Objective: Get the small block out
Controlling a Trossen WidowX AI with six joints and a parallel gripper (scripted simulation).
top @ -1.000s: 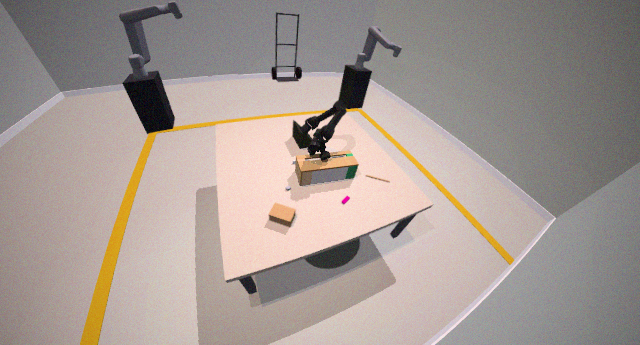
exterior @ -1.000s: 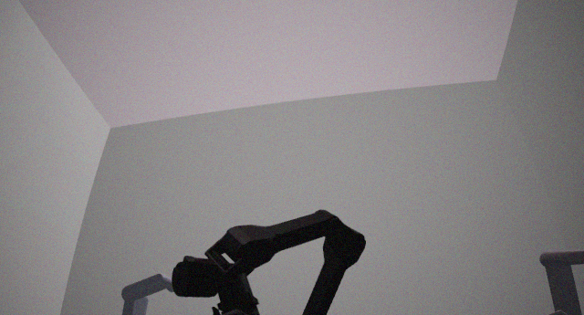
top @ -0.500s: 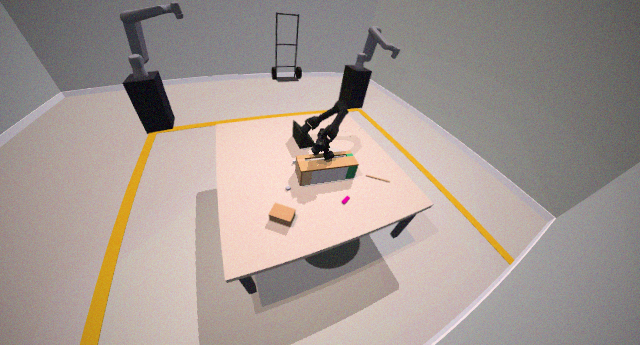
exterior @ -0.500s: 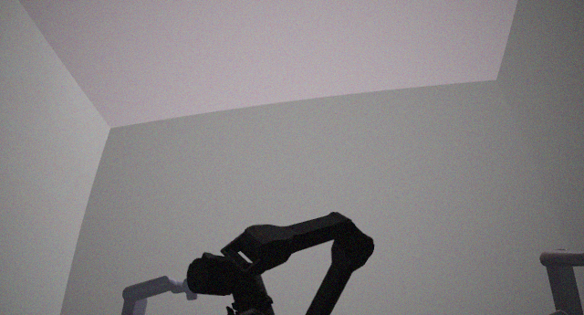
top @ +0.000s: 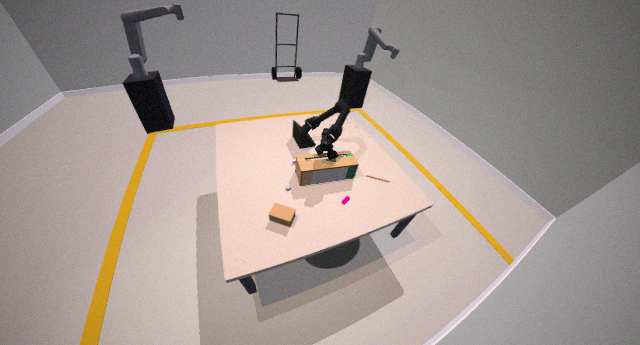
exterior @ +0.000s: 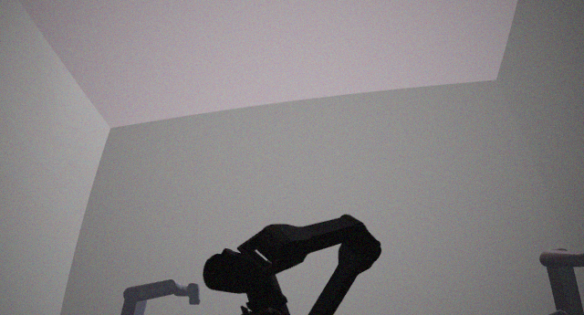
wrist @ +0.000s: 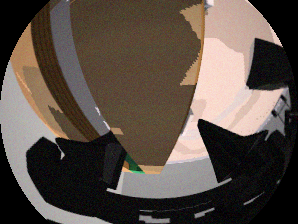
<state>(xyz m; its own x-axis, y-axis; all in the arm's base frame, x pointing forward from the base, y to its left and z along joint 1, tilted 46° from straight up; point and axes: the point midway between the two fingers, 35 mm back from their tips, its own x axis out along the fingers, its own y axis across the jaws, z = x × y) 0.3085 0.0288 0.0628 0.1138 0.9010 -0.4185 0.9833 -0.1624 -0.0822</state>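
Now: the tan block 60 mm ahead of my gripper tip and 10 mm to the left of it. The rest, counted from my gripper tip: brown carton: 280 mm ahead, 450 mm to the right, 60 mm below; then thin wooden stick: 240 mm ahead, 270 mm to the left, 80 mm below; then magenta block: 310 mm ahead, 50 mm to the right, 80 mm below.
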